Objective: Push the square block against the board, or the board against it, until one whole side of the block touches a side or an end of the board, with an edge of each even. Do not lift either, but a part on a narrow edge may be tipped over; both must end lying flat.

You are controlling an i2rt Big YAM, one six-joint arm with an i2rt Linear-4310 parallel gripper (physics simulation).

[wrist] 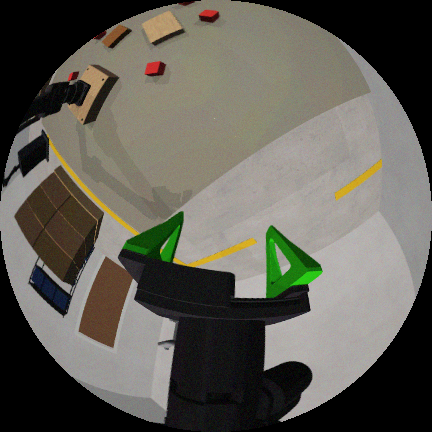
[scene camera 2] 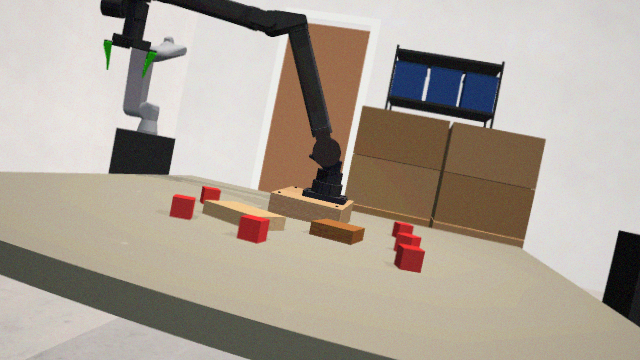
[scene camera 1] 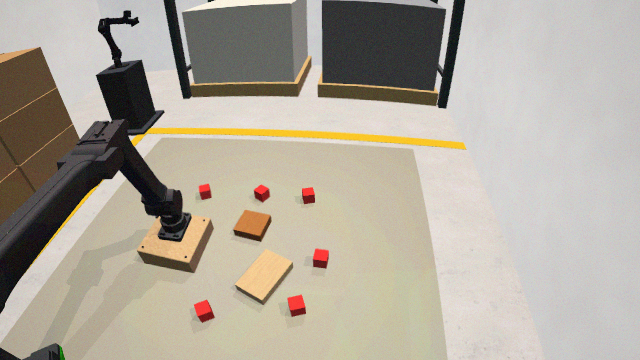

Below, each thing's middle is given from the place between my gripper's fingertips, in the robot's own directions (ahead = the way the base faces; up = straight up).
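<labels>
With the board (scene camera 1: 259,282) as the reference, my hand is 480 mm to the right of it, 210 mm short of it and 280 mm above it. The square block (scene camera 2: 341,232) is a good way ahead of my hand, far to the left of it and far below it. Going by their middles, of the things named here the board is the nearest to my hand.
</labels>
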